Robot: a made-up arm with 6 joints.
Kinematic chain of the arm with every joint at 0, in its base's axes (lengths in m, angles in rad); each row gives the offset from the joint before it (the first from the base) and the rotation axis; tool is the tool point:
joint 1: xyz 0 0 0.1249 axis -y
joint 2: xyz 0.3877 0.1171 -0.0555 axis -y
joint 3: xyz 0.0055 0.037 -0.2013 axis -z
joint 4: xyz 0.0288 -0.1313 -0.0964 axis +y
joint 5: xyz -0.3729 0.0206 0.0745 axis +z
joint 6: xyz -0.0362 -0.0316 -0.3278 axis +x
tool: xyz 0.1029 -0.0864 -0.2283
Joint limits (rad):
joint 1: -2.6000..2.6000
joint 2: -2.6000..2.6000
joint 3: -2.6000..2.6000
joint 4: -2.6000..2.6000
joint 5: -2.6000..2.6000
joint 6: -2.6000..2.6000
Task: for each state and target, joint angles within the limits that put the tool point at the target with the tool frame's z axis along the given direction. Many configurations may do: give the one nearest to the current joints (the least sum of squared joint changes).
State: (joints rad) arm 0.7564 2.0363 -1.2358 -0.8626 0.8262 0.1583
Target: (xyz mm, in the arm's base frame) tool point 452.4 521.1 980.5 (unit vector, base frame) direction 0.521 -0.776 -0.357
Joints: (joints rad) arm 0.6337 1.7102 -1.3044 -1.5867 0.2706 -0.4201
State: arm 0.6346 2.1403 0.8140 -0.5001 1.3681 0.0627
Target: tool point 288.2 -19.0 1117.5 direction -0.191 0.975 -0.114
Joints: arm 1.2669 1.8744 1.5227 -0.6880 1.2313 -0.7945
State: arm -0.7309 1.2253 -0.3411 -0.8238 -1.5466 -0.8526
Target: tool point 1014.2 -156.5 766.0 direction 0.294 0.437 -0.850
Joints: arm 0.0267 2.0449 0.4437 -1.3573 -1.7906 0.0643
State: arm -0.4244 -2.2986 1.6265 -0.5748 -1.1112 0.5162
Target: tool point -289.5 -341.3 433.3 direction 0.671 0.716 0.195
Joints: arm -0.6843 -1.9378 0.7538 -1.5128 -1.0785 -0.1210
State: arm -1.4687 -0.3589 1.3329 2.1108 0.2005 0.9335
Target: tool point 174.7 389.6 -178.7 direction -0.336 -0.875 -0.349
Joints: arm -2.1423 -0.9804 0.8099 1.5540 -0.7453 0.5045
